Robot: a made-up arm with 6 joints.
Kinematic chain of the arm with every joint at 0, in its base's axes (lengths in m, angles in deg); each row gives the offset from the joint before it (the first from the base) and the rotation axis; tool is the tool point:
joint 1: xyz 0 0 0.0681 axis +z
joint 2: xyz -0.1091 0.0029 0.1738 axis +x
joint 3: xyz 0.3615 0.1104 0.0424 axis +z
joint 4: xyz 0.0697 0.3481 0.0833 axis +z
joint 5: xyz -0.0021 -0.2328 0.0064 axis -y
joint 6: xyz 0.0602 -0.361 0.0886 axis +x
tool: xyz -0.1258 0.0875 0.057
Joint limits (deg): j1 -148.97..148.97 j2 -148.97..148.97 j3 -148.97..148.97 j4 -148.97..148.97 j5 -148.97..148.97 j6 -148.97..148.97
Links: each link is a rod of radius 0.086 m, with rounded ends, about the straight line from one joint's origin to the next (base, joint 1, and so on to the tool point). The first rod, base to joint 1, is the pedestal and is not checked.
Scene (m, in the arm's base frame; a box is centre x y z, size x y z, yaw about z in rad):
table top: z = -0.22
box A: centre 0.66 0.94 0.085 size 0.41 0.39 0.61 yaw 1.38
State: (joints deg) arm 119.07 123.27 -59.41 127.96 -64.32 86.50
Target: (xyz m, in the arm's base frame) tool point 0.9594 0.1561 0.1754
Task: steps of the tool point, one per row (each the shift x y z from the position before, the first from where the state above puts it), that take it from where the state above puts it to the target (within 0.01 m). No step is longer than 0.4 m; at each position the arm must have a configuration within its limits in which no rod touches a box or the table.
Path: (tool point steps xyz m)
1: 0.2604 -0.0113 0.2589
2: 0.1389 -0.1304 0.2324
3: 0.0171 -0.1716 0.1528
4: -0.0608 -0.1476 0.0561
5: -0.0833 -0.0922 -0.0260
6: -0.0674 -0.0360 -0.0774
7: 0.2657 0.0350 0.0073
8: 0.2878 -0.0302 -0.0349
9: 0.2805 -0.1087 -0.1114
10: 0.2060 -0.1770 -0.2033
11: 0.0666 -0.1925 -0.2685

